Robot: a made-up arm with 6 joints. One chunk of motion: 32 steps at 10 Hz.
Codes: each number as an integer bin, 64 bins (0 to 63) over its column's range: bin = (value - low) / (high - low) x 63, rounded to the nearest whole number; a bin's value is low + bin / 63 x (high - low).
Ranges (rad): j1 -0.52..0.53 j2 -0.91..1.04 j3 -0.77..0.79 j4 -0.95..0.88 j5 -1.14..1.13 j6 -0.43..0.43
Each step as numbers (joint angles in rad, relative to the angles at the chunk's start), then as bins.
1 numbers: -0.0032 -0.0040 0.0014 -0.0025 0.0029 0.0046
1 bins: 31 29 31 33 32 32
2 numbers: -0.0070 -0.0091 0.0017 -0.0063 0.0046 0.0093
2 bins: 31 29 31 32 32 32
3 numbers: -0.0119 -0.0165 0.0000 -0.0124 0.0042 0.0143
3 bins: 30 29 31 32 32 33
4 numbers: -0.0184 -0.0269 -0.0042 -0.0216 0.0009 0.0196
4 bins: 30 29 31 32 32 33
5 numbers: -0.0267 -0.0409 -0.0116 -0.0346 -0.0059 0.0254
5 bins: 30 28 31 32 31 33
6 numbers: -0.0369 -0.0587 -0.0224 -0.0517 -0.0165 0.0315
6 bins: 29 28 30 31 31 34
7 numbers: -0.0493 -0.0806 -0.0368 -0.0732 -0.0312 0.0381
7 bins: 28 27 30 30 31 34
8 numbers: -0.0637 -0.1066 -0.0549 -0.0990 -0.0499 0.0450
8 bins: 27 26 29 29 30 35
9 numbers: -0.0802 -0.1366 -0.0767 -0.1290 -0.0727 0.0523
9 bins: 26 25 28 28 30 35
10 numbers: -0.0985 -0.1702 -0.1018 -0.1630 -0.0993 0.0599
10 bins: 25 24 27 27 29 36
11 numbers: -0.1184 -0.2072 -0.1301 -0.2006 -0.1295 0.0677
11 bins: 24 23 26 26 28 36
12 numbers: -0.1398 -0.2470 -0.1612 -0.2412 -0.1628 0.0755
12 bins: 23 21 25 24 27 37
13 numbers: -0.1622 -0.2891 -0.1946 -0.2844 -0.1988 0.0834
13 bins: 21 20 23 23 26 38
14 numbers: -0.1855 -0.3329 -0.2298 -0.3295 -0.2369 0.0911
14 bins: 20 19 22 21 25 38
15 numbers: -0.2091 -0.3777 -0.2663 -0.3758 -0.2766 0.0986
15 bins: 19 17 20 20 24 39
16 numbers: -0.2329 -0.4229 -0.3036 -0.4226 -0.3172 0.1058
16 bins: 17 16 19 18 23 39
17 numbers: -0.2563 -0.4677 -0.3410 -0.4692 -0.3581 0.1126
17 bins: 16 14 17 17 22 40
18 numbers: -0.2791 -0.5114 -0.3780 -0.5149 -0.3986 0.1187
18 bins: 14 13 16 15 21 40
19 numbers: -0.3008 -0.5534 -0.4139 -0.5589 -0.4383 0.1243
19 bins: 13 12 14 13 19 41
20 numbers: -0.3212 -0.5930 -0.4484 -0.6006 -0.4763 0.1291
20 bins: 12 10 13 12 18 41
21 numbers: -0.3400 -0.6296 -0.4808 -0.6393 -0.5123 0.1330
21 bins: 11 9 12 11 17 41
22 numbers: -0.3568 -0.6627 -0.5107 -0.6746 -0.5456 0.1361
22 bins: 10 8 10 9 16 41
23 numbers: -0.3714 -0.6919 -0.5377 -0.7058 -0.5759 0.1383
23 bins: 9 7 9 8 16 42
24 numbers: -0.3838 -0.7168 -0.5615 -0.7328 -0.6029 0.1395
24 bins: 8 6 8 7 15 42
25 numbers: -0.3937 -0.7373 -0.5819 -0.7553 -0.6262 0.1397
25 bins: 8 6 8 7 14 42
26 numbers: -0.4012 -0.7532 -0.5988 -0.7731 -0.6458 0.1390
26 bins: 7 5 7 6 14 42
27 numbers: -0.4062 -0.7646 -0.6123 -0.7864 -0.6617 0.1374
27 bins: 7 5 6 6 13 42
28 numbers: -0.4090 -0.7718 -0.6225 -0.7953 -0.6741 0.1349
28 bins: 7 4 6 5 13 41
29 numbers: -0.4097 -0.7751 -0.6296 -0.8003 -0.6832 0.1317
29 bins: 7 4 6 5 13 41
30 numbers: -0.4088 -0.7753 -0.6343 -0.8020 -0.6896 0.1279
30 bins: 7 4 5 5 13 41
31 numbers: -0.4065 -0.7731 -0.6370 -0.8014 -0.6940 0.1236
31 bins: 7 4 5 5 12 41
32 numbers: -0.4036 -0.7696 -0.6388 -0.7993 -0.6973 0.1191
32 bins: 7 5 5 5 12 40
